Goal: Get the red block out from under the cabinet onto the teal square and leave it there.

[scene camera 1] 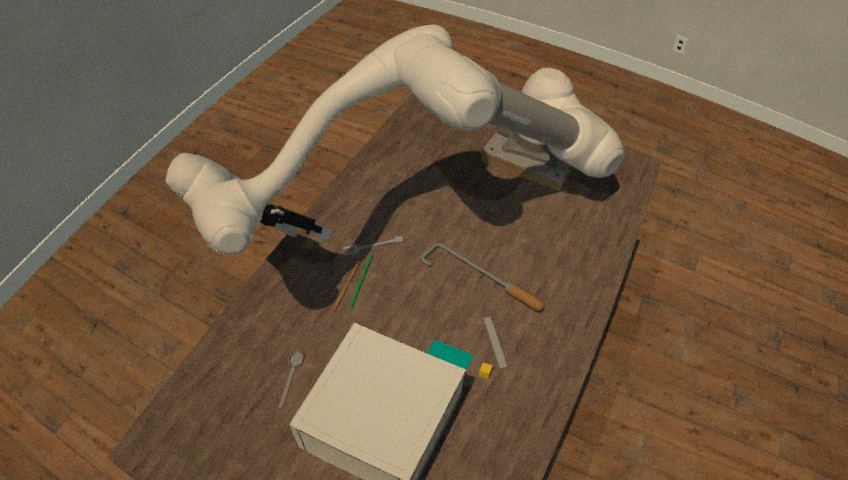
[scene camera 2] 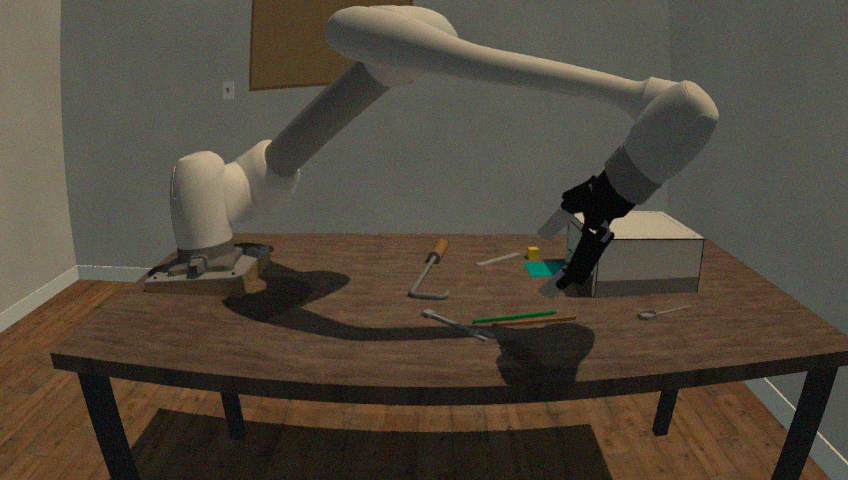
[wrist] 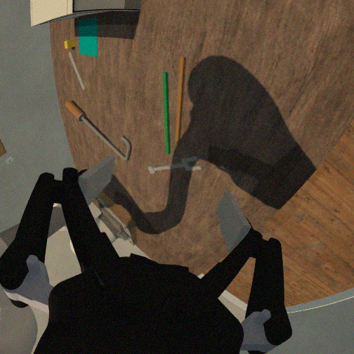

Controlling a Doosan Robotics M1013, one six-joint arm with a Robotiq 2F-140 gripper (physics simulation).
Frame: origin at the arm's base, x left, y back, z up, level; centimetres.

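Seen in the pictures: gripper, fingertip midpoint: point(scene camera 1: 312, 233) point(scene camera 2: 544, 264); arm's base, link origin: point(scene camera 1: 534, 143) point(scene camera 2: 207, 263).
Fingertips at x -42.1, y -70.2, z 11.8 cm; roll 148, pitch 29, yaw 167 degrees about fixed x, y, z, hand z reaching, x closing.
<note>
Pixels of each thing's top centre, then the offset from my fingertips to it. "pt": a spot on its surface instead.
- cream cabinet, top centre: point(scene camera 1: 379, 397) point(scene camera 2: 634, 223) dx +33.5, dy -34.5, dz -1.6 cm
- teal square, surface spot: point(scene camera 2: 540, 268) point(scene camera 1: 450, 359) pt dx +42.5, dy -12.5, dz -15.1 cm
- yellow block, top centre: point(scene camera 1: 486, 368) point(scene camera 2: 533, 248) dx +51.7, dy -12.9, dz -12.7 cm
- grey strip, top centre: point(scene camera 1: 495, 341) point(scene camera 2: 498, 258) dx +51.3, dy -3.6, dz -15.0 cm
- green stick, top centre: point(scene camera 2: 515, 315) point(scene camera 1: 361, 279) dx +12.4, dy +1.3, dz -14.5 cm
- brown stick, top centre: point(scene camera 2: 535, 319) point(scene camera 1: 346, 285) dx +9.6, dy -2.1, dz -14.5 cm
- grey fork, top centre: point(scene camera 2: 456, 322) point(scene camera 1: 372, 244) dx +10.4, dy +13.4, dz -14.3 cm
- spoon, surface spot: point(scene camera 2: 646, 315) point(scene camera 1: 297, 359) pt dx +7.9, dy -27.2, dz -15.1 cm
The red block does not show in any view. The cream cabinet point(scene camera 1: 380, 398) point(scene camera 2: 648, 259) point(wrist: 48, 11) stands on the table; the space beneath it is dark or hidden. The teal square point(scene camera 1: 450, 355) point(scene camera 2: 540, 268) point(wrist: 88, 46) lies flat beside the cabinet, partly in its shadow in the wrist view. My gripper point(scene camera 1: 306, 230) point(scene camera 2: 550, 258) point(wrist: 167, 185) is open and empty, tilted, in the air above the table on the fork's side. A hooked rod with an orange handle point(scene camera 1: 524, 297) point(scene camera 2: 440, 248) point(wrist: 75, 108) lies on the table, apart from the gripper.
A yellow block point(scene camera 1: 485, 370) point(scene camera 2: 533, 253) and a grey strip point(scene camera 1: 495, 342) point(scene camera 2: 498, 259) lie near the teal square. A green stick point(scene camera 1: 361, 280) point(wrist: 166, 112), a brown stick point(scene camera 1: 346, 285) point(wrist: 180, 95), a grey fork point(scene camera 2: 455, 324) and a spoon point(scene camera 1: 295, 359) point(scene camera 2: 646, 315) also lie on the table.
</note>
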